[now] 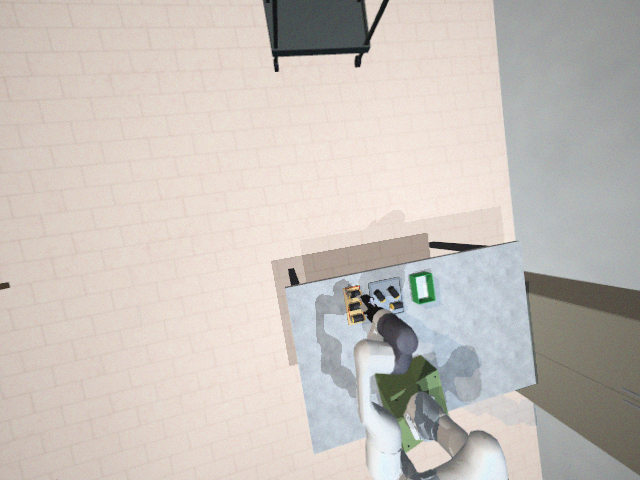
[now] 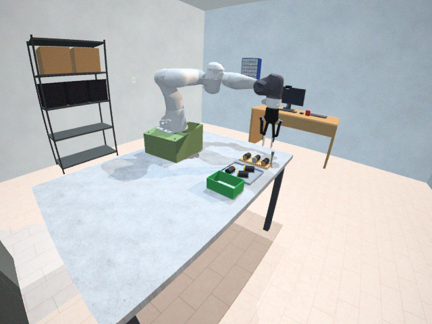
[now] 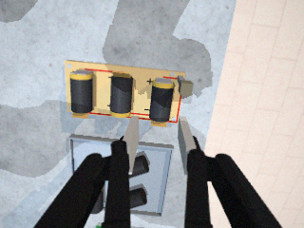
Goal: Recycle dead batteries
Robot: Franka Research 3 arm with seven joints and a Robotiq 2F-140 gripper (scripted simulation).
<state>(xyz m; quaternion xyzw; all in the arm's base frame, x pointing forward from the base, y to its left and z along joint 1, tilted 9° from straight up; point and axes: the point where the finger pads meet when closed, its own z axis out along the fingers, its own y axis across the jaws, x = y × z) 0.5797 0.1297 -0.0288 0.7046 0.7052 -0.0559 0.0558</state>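
Right now my hand is 120 mm above the post, 40 mm to the right of it and 30 mm short of it. From my hand the other things lie so: grey tray: 180 mm to the right, 160 mm below, 80 mm behind; green recycling box: 380 mm to the right, 140 mm below, 80 mm behind.
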